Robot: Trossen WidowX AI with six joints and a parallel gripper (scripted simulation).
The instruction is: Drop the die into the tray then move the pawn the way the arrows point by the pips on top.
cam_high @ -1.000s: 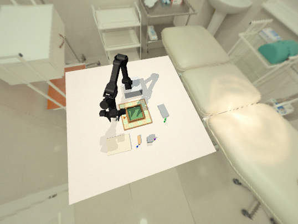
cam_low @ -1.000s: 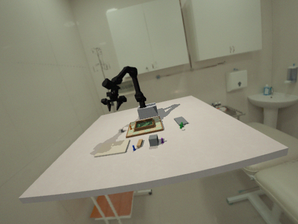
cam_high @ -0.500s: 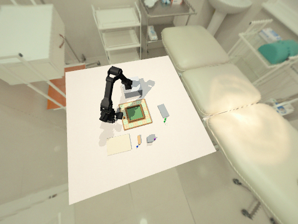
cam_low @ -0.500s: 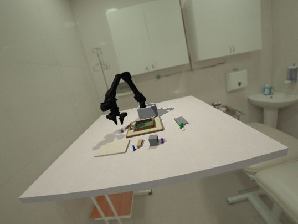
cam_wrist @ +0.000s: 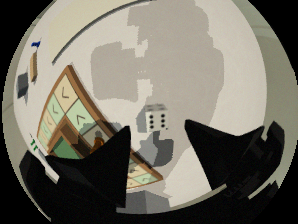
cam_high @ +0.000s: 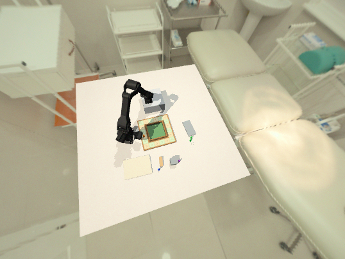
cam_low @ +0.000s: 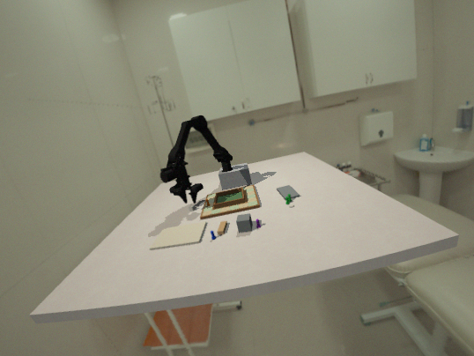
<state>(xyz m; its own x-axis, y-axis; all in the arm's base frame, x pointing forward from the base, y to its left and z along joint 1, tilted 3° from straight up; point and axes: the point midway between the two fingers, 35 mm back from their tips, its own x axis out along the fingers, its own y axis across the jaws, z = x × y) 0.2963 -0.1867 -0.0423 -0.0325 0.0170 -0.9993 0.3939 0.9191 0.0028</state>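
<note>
Now: gripper tip 3 cm above the white die. From my gripper tip the other things lie so: cream pad (24 cm ahead, 1 cm to the left, 4 cm below); orange-brown pawn (9 cm to the left, 1 cm below); green tray floor (3 cm behind, 21 cm to the left, 3 cm below).
</note>
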